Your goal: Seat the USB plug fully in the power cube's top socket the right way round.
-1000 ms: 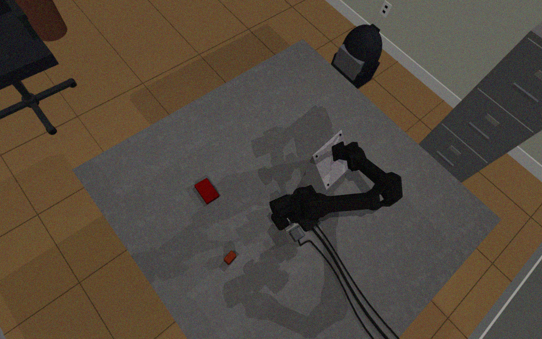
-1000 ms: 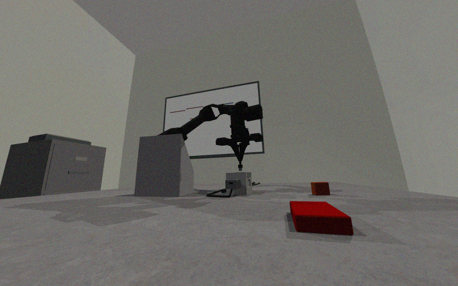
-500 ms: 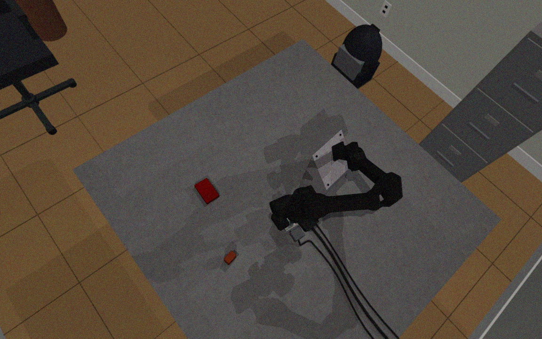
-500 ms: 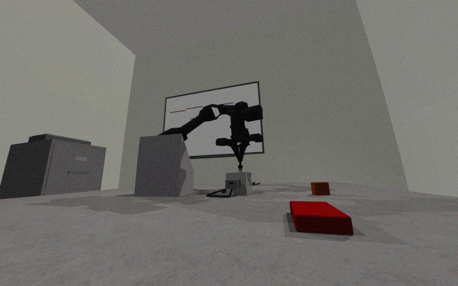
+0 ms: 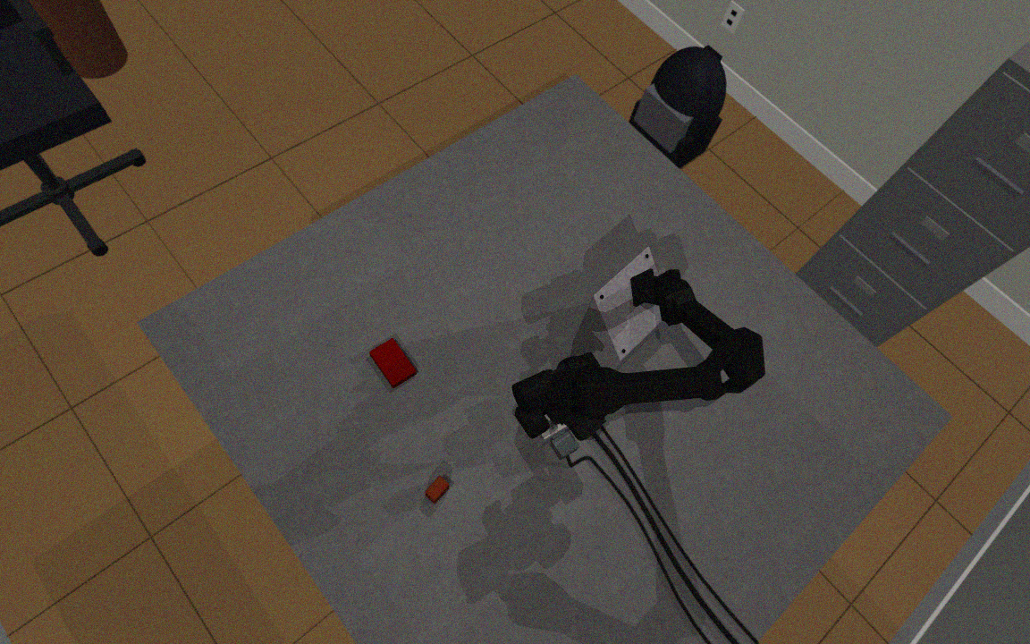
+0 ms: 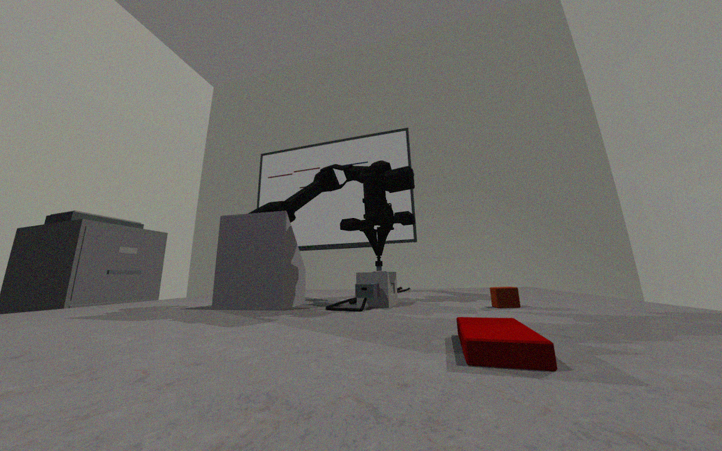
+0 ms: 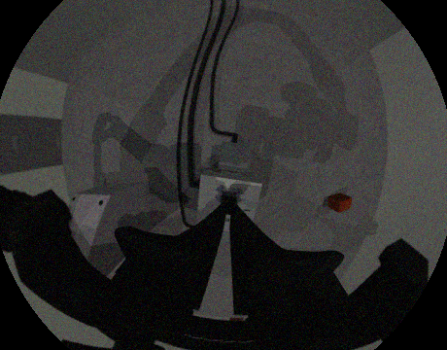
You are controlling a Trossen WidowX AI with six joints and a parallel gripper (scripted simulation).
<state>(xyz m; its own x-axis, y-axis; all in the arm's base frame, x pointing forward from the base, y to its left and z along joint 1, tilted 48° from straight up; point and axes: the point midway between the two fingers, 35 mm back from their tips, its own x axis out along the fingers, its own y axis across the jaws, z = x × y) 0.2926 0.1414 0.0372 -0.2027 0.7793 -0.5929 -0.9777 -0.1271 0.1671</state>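
Now: the USB plug 20 mm below my gripper tip. Round my gripper tip: orange block: 260 mm ahead, 100 mm below, 30 mm to the right; then flat red block: 310 mm to the right, 200 mm ahead, 110 mm below.
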